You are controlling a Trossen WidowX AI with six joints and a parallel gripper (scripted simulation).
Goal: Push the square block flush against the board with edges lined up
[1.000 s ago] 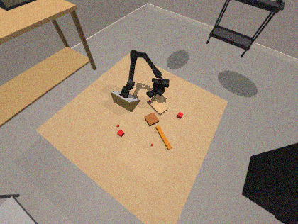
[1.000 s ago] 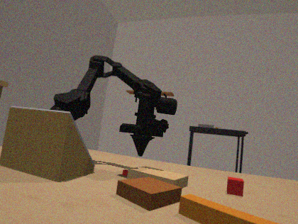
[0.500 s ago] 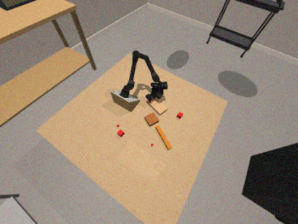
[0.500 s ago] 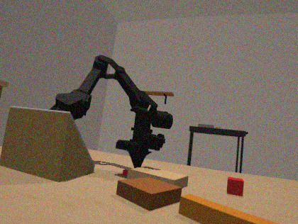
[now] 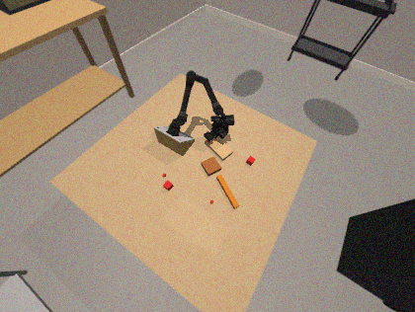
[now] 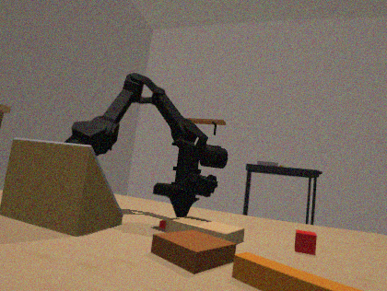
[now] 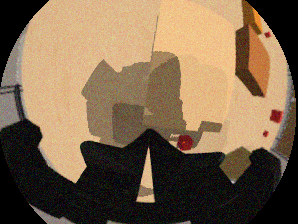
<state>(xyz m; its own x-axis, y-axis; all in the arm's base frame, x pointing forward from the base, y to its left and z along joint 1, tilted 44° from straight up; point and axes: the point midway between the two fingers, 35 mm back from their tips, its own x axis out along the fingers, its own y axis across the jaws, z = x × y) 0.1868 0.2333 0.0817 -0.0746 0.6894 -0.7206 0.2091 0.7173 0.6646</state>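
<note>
Right now the pale flat slab is 8 cm ahead of my gripper tip, 6 cm to the right of it and 1 cm above it. From my gripper tip the other things lie so: brown square block (11 cm ahead, 21 cm to the right, 1 cm above); then orange board (29 cm ahead, 28 cm to the right, 1 cm above).
</note>
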